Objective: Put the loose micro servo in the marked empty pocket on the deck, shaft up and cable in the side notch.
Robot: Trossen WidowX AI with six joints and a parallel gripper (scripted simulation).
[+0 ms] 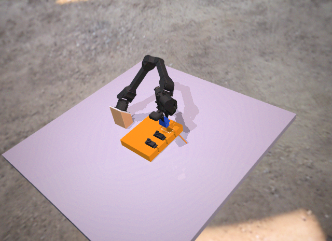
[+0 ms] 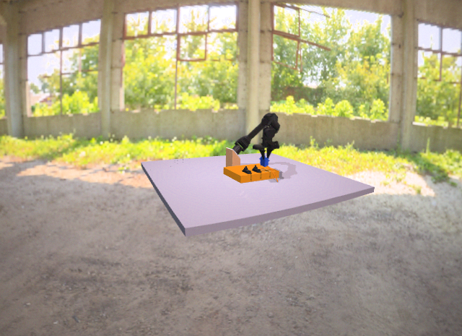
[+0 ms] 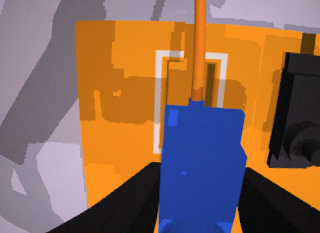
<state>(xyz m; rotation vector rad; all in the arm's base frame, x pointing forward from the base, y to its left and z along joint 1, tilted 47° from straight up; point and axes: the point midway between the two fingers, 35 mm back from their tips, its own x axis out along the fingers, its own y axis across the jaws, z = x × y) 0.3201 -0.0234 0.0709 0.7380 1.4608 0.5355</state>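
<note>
Now: gripper tip 110 mm past the orange deck, 60 mm to the left of it and 100 mm above it.
</note>
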